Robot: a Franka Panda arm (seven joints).
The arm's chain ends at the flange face. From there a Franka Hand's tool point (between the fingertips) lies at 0.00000 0.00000 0.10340 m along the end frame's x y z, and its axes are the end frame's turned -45 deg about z.
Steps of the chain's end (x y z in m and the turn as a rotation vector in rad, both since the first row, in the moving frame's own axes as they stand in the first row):
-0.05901, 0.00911, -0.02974, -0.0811, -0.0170, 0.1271
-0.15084, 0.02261, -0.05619, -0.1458, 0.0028, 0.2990
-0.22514, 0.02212, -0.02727, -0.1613, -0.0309, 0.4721
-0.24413, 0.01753, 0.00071, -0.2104, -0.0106, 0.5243
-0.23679, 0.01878, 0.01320, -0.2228, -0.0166, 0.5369
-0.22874, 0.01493, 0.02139, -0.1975, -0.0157, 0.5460
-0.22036, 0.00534, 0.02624, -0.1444, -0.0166, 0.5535
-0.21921, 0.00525, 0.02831, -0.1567, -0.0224, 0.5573
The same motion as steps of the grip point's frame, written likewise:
-0.05561, -0.03107, -0.03009, -0.0453, -0.0694, 0.1271
-0.13452, -0.08156, -0.05728, -0.1051, -0.1011, 0.2990
-0.19052, -0.13766, -0.02864, -0.0922, -0.1359, 0.4721
-0.20406, -0.15051, -0.00152, -0.1413, -0.1563, 0.5243
-0.20118, -0.14448, 0.01069, -0.1458, -0.1693, 0.5369
-0.19055, -0.14277, 0.01942, -0.1286, -0.1508, 0.5460
-0.17325, -0.14637, 0.02518, -0.0904, -0.1138, 0.5535
-0.17375, -0.14556, 0.02705, -0.0950, -0.1266, 0.5573

